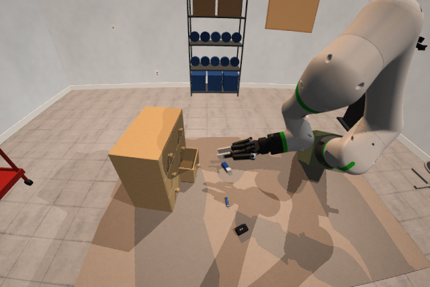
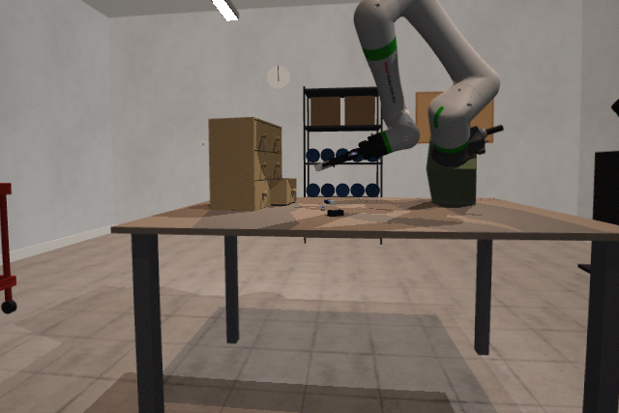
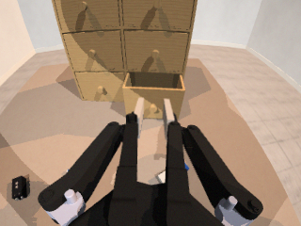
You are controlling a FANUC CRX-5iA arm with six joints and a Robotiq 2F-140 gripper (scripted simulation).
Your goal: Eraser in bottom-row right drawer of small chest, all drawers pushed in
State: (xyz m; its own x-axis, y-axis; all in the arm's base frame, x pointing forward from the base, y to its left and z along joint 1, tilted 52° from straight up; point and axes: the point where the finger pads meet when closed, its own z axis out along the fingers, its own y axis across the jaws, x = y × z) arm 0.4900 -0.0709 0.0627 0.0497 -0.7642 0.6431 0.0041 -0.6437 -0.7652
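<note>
Right now my hand is 15 cm above the eraser, 4 cm to the left of it and 2 cm past it. Also, from my hand: black block 28 cm to the left, 15 cm below, 10 cm behind.
</note>
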